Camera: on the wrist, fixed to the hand. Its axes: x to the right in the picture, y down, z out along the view.
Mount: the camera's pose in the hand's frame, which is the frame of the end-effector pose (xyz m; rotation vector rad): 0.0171 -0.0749 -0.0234 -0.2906 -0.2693 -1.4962
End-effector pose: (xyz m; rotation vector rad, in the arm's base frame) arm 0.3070 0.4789 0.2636 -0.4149 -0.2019 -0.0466
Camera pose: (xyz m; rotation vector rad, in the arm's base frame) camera 0.3216 0.4009 0.2758 -0.4787 -0.7427 -1.5096
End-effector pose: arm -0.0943 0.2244 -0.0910 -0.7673 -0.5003 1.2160
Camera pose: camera -0.0247 0.2235 -0.0509 -0.2633 -1.1882 -0.1760
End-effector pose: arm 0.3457 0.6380 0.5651 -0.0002 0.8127 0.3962
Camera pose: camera 0.3655 0.5710 0.5256 -0.7667 0.3114 -0.8927
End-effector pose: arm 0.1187 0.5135 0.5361 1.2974 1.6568 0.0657
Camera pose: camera 0.0504 0.5062 0.4944 -0.3365 1.8818 -0.6950
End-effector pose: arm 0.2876 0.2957 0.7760 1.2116 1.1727 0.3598
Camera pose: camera 0.2492 0.2926 0.7055 -0.0744 1.4001 -0.7192
